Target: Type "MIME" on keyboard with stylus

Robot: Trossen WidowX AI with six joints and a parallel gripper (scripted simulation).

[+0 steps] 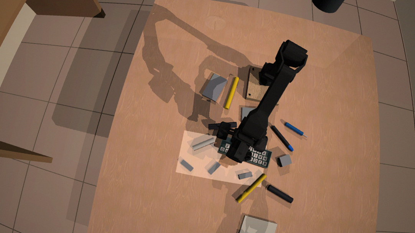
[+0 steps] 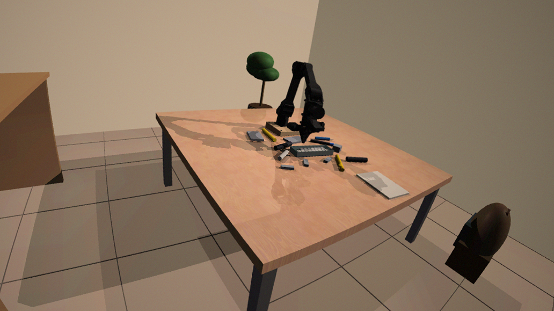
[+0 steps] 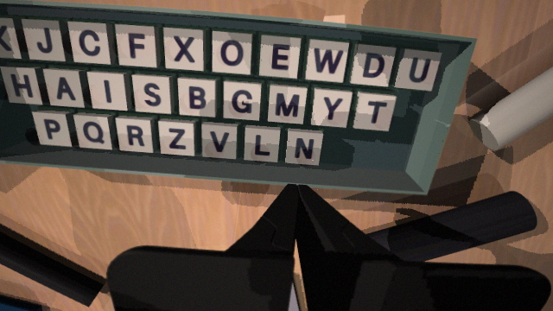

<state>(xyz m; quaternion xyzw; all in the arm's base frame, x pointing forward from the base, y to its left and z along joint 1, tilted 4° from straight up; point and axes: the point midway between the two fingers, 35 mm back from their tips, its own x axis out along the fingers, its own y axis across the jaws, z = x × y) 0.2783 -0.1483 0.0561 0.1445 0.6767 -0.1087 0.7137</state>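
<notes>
My gripper tip is now 30 mm past the blue stylus, 290 mm to the right of it and 30 mm above it. Also, from my gripper tip: white sheet (430 mm ahead, 50 mm to the left, 40 mm below); then grey cube (90 mm ahead, 200 mm to the left, 30 mm below); then white cylinder (140 mm to the right, 30 mm below).
</notes>
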